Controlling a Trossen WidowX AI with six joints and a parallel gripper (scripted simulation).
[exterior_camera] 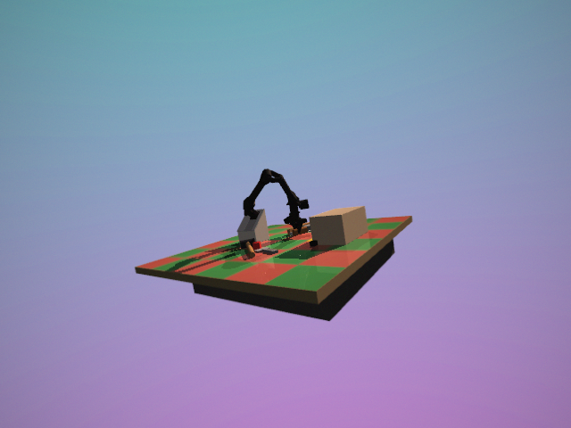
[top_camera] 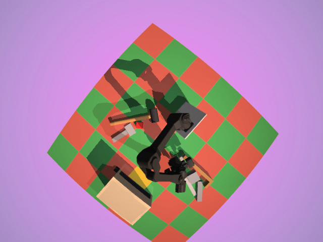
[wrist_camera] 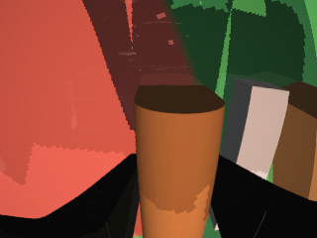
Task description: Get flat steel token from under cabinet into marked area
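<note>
Now: the pale bar 30 mm behind my gripper tip and 10 mm to the left of it. Round my gripper tip: grey block (10 mm behind, 140 mm to the left, 10 mm above); grey bar (40 mm ahead, 260 mm to the left); red cube (10 mm behind, 370 mm to the right, 10 mm above).
</note>
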